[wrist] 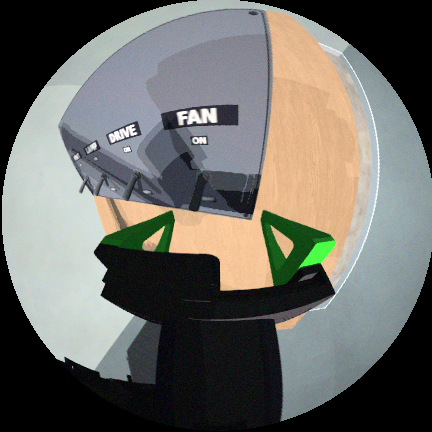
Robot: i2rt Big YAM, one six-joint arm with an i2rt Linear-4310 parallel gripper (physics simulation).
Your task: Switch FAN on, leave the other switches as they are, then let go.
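Frame: origin at the arm's base, x left, y down, z back, level; metres.
Where they show: gripper, fingertip midpoint: (pixel 217 214).
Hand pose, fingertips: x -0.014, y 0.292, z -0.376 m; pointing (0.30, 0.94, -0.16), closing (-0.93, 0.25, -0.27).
Each offset is from my fingertips to the top centre of the thing. "spot": to the spot under its first point. Level surfaces: height alone.
The grey switch panel (pixel 225 70) fills the upper part of the wrist view. Its FAN label {dx +0.050, dy -0.003, dz -0.091 m} (pixel 200 116) has a small ON plate (pixel 199 140) under it. The FAN lever {dx +0.032, dy -0.001, dz -0.011 m} (pixel 198 194) lies below them and points down, away from ON. To its left, the DRIVE lever {dx +0.149, dy -0.001, dz +0.015 m} (pixel 132 186), the LAMP lever {dx +0.267, dy -0.001, dz +0.040 m} (pixel 101 185) and a fourth lever {dx +0.384, dy -0.001, dz +0.066 m} (pixel 84 185) also point down; the fourth label is too small to read. My gripper (pixel 217 214) is open and empty. The FAN lever appears between the directions of its green fingertips, nearer the left one, with no contact visible.
A wooden table top {dy +0.130 m} (pixel 315 140) lies beside and below the panel, with a pale rim at the right. Dark shadows fall over the panel around the FAN and DRIVE levers. The panel's lower right corner {spot: dx -0.036, dy +0.064, dz +0.014 m} (pixel 246 215) is close to the right fingertip in the view.
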